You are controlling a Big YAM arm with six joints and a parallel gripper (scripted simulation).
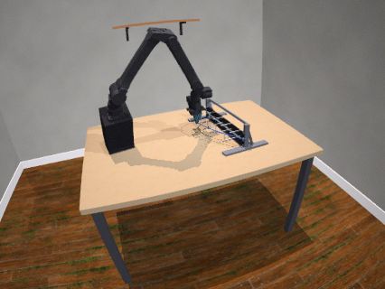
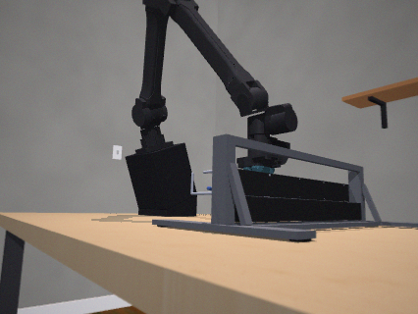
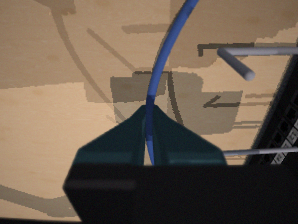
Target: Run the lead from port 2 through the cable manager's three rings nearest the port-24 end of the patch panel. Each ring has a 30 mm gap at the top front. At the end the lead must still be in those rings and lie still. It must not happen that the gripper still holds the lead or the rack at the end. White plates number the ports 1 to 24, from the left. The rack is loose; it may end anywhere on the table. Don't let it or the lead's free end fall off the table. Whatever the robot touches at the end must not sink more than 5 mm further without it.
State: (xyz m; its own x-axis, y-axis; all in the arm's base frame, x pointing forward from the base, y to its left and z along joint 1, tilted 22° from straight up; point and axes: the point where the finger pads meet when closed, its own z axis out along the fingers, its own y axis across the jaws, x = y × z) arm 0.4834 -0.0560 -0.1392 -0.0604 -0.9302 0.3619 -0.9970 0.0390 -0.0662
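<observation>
Right now my hand is 160 mm short of the grey rack and 60 mm to the left of it.
</observation>
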